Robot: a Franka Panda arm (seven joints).
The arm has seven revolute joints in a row. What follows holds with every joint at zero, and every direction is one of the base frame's.
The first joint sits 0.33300 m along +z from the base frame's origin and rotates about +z.
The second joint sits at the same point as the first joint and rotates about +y.
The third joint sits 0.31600 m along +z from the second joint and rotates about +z.
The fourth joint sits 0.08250 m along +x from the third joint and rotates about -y.
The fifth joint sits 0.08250 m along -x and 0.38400 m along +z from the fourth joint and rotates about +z.
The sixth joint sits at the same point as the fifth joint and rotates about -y.
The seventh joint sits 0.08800 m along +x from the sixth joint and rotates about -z.
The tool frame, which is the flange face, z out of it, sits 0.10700 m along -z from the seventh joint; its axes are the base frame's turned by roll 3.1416, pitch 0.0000 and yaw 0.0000 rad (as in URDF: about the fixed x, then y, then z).
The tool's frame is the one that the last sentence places.
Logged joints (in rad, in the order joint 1, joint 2, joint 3, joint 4, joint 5, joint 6, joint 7), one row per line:
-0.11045 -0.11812 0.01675 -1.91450 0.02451 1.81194 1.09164
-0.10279 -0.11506 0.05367 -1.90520 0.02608 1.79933 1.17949
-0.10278 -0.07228 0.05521 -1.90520 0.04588 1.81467 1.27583
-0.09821 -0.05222 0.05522 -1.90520 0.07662 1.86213 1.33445
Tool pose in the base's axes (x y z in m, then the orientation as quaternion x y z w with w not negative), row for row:
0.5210 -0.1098 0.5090 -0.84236 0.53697 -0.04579 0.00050
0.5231 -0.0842 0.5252 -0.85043 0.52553 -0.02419 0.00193
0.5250 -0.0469 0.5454 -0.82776 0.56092 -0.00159 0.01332
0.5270 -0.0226 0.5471 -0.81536 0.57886 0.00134 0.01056
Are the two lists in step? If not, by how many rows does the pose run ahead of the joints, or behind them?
The pose runs 2 rows behind the joints: the pose in row i belongs to the joints in row i - 2.
